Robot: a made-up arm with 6 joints. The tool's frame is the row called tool. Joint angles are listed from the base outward. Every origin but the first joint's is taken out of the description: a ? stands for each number. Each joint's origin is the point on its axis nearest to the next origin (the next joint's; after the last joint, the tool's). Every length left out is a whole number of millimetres.
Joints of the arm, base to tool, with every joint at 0 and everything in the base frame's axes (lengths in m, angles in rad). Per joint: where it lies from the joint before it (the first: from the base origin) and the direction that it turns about. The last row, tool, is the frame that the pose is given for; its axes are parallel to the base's.
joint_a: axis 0 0 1 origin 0.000 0.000 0.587
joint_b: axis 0 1 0 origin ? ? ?
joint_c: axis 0 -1 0 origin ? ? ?
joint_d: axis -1 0 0 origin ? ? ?
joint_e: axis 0 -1 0 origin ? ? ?
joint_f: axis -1 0 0 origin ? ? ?
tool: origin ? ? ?
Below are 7 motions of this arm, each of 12 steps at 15 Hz.
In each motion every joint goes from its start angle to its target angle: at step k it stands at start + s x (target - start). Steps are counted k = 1, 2, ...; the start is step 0. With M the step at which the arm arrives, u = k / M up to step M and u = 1 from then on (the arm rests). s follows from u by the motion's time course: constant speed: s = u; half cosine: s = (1 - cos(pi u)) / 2; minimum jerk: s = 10 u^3 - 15 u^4 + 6 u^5.
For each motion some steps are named. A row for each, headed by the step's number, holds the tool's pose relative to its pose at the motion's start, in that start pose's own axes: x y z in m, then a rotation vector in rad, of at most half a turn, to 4 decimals.
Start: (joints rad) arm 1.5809 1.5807 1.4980 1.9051 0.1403 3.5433
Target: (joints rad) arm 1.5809 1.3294 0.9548 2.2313 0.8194 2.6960
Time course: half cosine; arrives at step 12
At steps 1, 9, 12:
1: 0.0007 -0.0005 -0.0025 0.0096 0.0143 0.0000
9: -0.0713 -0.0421 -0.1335 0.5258 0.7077 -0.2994
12: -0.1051 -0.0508 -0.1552 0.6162 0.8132 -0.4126

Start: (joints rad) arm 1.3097 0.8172 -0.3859 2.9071 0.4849 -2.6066
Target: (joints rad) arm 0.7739 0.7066 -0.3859 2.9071 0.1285 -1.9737
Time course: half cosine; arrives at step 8
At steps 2, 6, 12:
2: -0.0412 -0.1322 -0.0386 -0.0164 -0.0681 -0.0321
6: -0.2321 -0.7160 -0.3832 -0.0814 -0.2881 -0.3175
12: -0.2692 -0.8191 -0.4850 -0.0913 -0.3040 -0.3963

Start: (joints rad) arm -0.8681 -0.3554 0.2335 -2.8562 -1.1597 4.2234
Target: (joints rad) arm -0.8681 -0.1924 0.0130 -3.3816 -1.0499 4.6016
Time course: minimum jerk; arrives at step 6
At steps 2, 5, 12:
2: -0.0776 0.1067 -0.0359 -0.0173 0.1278 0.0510
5: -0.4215 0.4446 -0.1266 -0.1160 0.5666 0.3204
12: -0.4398 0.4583 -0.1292 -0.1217 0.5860 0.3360

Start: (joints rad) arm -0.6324 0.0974 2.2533 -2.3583 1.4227 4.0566
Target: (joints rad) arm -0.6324 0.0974 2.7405 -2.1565 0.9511 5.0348
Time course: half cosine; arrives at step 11
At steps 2, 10, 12:
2: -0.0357 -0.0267 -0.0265 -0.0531 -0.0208 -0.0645
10: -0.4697 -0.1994 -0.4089 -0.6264 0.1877 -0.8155
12: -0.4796 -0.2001 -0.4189 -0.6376 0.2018 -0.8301

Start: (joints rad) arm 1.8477 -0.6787 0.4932 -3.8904 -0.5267 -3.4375
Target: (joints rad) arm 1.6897 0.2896 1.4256 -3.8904 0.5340 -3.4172
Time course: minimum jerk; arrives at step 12
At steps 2, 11, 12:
2: 0.0246 -0.0260 -0.0352 -0.0064 0.0356 -0.0105
11: 0.1808 -1.0904 -0.7580 -0.1687 0.9731 -0.3634
12: 0.1790 -1.0971 -0.7600 -0.1694 0.9779 -0.3656

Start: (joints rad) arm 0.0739 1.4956 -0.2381 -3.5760 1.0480 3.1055
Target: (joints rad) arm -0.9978 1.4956 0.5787 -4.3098 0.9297 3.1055
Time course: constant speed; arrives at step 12
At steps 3, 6, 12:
3: -0.3649 -0.2730 0.1711 0.1306 -0.1810 0.4539
6: -0.6692 -0.7269 0.2718 0.2881 -0.3681 0.8966
12: -0.8253 -2.0018 0.1439 0.6587 -0.7928 1.7185

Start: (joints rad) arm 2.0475 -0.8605 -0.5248 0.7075 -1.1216 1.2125
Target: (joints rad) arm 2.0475 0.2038 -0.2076 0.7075 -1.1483 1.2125
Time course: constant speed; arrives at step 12
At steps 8, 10, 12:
8: 0.6795 -0.4008 0.4909 -0.2930 0.0096 0.4194
10: 0.8868 -0.4129 0.6404 -0.3668 0.0127 0.5239
12: 1.0991 -0.3830 0.7934 -0.4407 0.0161 0.6282

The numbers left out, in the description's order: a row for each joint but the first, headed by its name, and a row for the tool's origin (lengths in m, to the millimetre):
joint_b: 0.172 0.000 0.000
joint_c: 0.000 0.000 1.302
joint_d: 1.255 0.000 0.226
joint_e: 0.000 0.000 0.000
joint_f: 0.148 0.000 0.000
tool: 0.000 0.000 0.000

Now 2 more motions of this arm.
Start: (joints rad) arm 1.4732 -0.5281 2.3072 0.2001 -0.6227 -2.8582
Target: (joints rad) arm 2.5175 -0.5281 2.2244 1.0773 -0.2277 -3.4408
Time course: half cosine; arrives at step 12
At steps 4, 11, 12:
4: 0.0298 0.4145 0.2642 0.1546 -0.0531 0.2624
11: -0.3150 1.1511 1.3833 0.4381 -0.2673 0.8517
12: -0.3291 1.1573 1.4119 0.4427 -0.2736 0.8614

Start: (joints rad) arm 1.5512 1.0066 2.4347 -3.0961 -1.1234 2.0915
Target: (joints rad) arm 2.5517 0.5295 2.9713 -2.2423 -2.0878 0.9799
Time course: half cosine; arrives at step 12
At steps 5, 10, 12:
5: 0.5519 0.4380 0.0341 0.3208 -0.3018 0.6572
10: 0.8865 0.7964 0.6551 0.1509 -0.1857 1.4585
12: 0.8773 0.8128 0.7400 0.0947 -0.1198 1.4957

